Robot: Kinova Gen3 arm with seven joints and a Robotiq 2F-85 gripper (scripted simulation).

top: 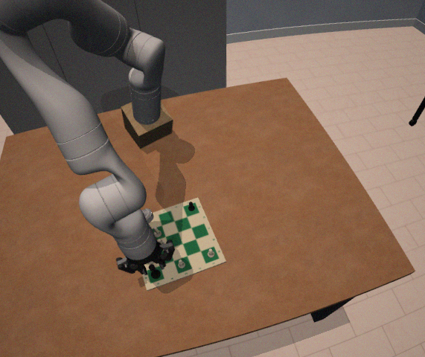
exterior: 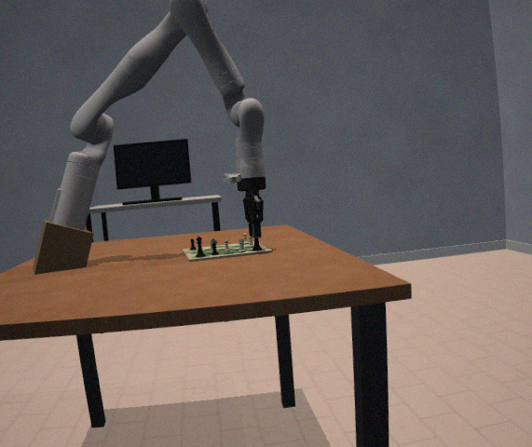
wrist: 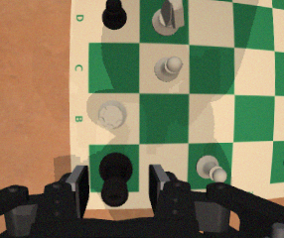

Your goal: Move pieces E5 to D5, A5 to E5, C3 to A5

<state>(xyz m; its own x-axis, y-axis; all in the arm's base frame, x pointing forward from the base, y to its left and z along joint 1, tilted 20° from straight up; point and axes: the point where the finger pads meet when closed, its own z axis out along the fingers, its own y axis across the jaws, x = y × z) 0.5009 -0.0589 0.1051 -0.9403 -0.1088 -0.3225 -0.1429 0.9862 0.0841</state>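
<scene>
Now: the tall black piece 20 mm below my hand. The rest, counted from my hand: white rook (40 mm behind, 10 mm to the right, 40 mm below); then chessboard (80 mm behind, 60 mm to the left, 60 mm below).
</scene>
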